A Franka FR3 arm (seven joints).
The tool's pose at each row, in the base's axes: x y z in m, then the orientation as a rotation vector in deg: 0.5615, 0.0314, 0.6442, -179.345, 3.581, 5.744; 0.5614, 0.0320, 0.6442, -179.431, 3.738, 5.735; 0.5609, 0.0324, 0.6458, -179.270, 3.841, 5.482; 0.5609, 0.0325, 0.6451, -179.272, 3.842, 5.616; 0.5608, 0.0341, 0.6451, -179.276, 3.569, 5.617; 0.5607, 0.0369, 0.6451, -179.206, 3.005, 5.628; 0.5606, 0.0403, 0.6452, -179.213, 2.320, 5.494; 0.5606, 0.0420, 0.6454, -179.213, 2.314, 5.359; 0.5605, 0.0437, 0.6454, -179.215, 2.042, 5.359; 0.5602, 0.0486, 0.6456, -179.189, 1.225, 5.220; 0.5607, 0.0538, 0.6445, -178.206, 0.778, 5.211; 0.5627, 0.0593, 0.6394, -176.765, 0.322, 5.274; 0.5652, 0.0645, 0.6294, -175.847, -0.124, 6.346; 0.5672, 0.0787, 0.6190, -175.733, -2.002, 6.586
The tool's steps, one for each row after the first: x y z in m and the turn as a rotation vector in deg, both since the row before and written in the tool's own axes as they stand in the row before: -0.0001, -0.0006, 0.0000, -0.085, 0.010, 0.102; -0.0006, -0.0004, -0.0016, 0.172, 0.155, 0.062; 0.0000, -0.0001, 0.0007, -0.008, -0.085, 0.001; -0.0002, -0.0016, 0.0000, -0.004, -0.002, -0.174; -0.0002, -0.0028, 0.0000, 0.068, -0.012, -0.362; -0.0002, -0.0034, 0.0000, -0.005, 0.083, -0.438; -0.0001, -0.0017, -0.0002, 0.005, 0.086, -0.004; -0.0001, -0.0017, 0.0000, -0.004, -0.001, -0.174; -0.0004, -0.0049, -0.0001, 0.023, 0.085, -0.523; 0.0005, -0.0052, 0.0011, 0.977, -0.021, -0.311; 0.0023, -0.0054, 0.0051, 1.430, -0.079, -0.332; 0.0031, -0.0047, 0.0101, 0.873, -0.725, -0.296; 0.0028, -0.0134, 0.0112, 0.050, -0.202, -1.219
